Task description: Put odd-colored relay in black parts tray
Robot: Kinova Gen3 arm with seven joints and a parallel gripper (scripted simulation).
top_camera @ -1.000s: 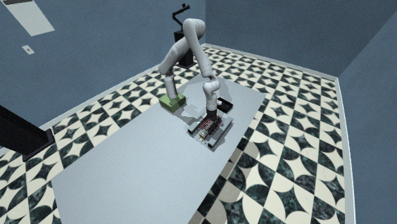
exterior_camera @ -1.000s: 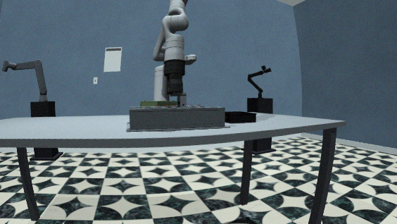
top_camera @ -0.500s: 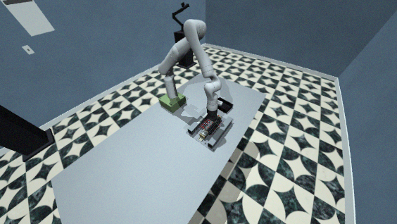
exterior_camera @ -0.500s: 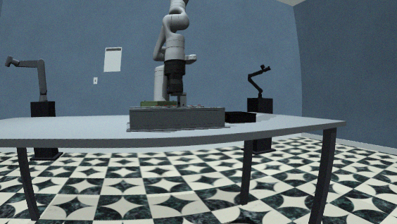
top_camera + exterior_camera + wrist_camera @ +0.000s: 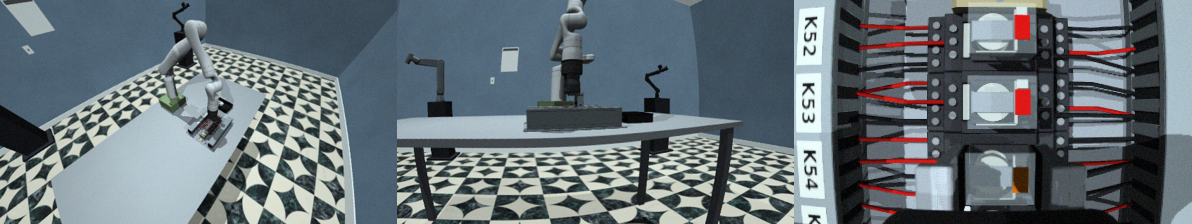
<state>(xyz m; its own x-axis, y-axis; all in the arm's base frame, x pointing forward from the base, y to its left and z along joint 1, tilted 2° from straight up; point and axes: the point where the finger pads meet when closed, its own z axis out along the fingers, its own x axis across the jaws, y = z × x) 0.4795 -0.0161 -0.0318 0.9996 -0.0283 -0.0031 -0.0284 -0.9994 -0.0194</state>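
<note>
Right now my hand is 1 cm above the K54 relay. Round my hand: K52 relay: 6 cm to the left, 1 cm below; then relay panel: 4 cm to the right, 3 cm below; then K53 relay: 3 cm to the left, 1 cm below.
</note>
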